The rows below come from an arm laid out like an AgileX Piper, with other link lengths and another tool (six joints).
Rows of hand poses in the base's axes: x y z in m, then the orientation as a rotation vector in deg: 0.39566, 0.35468, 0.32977, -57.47, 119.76, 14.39; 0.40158, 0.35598, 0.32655, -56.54, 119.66, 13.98; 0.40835, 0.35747, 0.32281, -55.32, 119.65, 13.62; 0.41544, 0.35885, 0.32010, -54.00, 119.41, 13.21; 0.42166, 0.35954, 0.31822, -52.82, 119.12, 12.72; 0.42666, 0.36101, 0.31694, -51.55, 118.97, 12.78; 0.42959, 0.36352, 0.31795, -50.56, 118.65, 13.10; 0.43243, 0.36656, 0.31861, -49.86, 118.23, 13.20; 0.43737, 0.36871, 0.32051, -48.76, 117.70, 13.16; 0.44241, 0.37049, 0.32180, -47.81, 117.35, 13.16; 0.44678, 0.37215, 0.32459, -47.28, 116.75, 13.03; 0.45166, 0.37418, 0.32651, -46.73, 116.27, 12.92; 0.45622, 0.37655, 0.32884, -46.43, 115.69, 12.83
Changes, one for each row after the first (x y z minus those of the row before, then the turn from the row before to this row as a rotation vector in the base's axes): 0.00592, 0.00130, -0.00322, 0.19, -0.41, -0.74; 0.00677, 0.00149, -0.00374, 0.31, -0.37, -0.95; 0.00709, 0.00138, -0.00271, 0.40, -0.60, -0.98; 0.00622, 0.00069, -0.00188, 0.30, -0.64, -0.90; 0.00500, 0.00147, -0.00128, 0.64, -0.33, -0.82; 0.00293, 0.00251, 0.00101, 0.74, -0.34, -0.50; 0.00284, 0.00304, 0.00066, 0.50, -0.45, -0.35; 0.00494, 0.00215, 0.00190, 0.62, -0.66, -0.66; 0.00504, 0.00178, 0.00129, 0.53, -0.46, -0.58; 0.00437, 0.00166, 0.00279, 0.33, -0.66, -0.29; 0.00488, 0.00203, 0.00192, 0.32, -0.55, -0.32; 0.00456, 0.00237, 0.00233, 0.25, -0.60, -0.12
